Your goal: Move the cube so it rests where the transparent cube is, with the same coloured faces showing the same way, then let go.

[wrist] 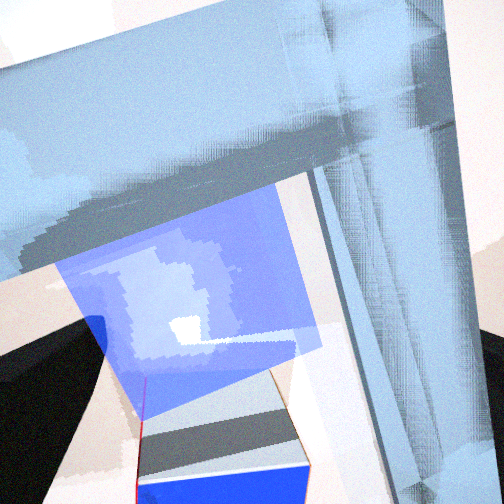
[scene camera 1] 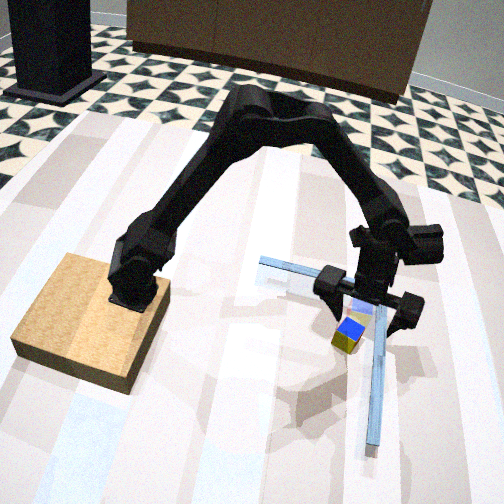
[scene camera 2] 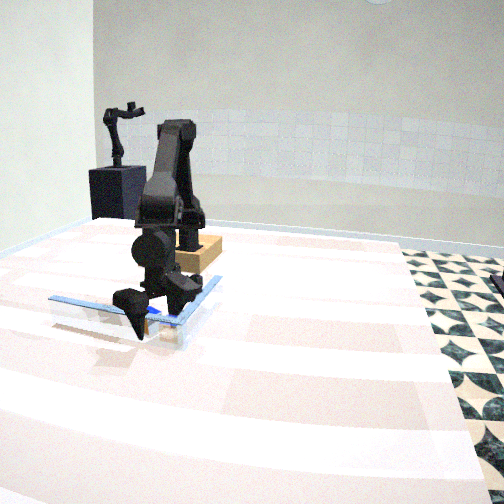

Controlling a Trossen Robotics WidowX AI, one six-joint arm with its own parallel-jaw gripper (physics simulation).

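Observation:
The cube [scene camera 1: 349, 334] has a blue top and a yellow side. It sits on the table just inside the corner of a light blue L-shaped bar [scene camera 1: 375, 372]. My gripper [scene camera 1: 366, 305] hangs over it, open, with a finger on each side and not touching it. In the wrist view the cube's blue face [wrist: 225, 487] is at the bottom edge, and the transparent blue target cube [wrist: 195, 300] lies just beyond it, against the bar's corner. In scene camera 2 the gripper [scene camera 2: 155, 312] is low over the cube [scene camera 2: 155, 324].
A wooden block [scene camera 1: 92, 320] carries the arm's base at the left. The L-shaped bar [scene camera 2: 135, 305] runs along two sides of the cube. A dark pedestal [scene camera 1: 53, 45] stands far back left.

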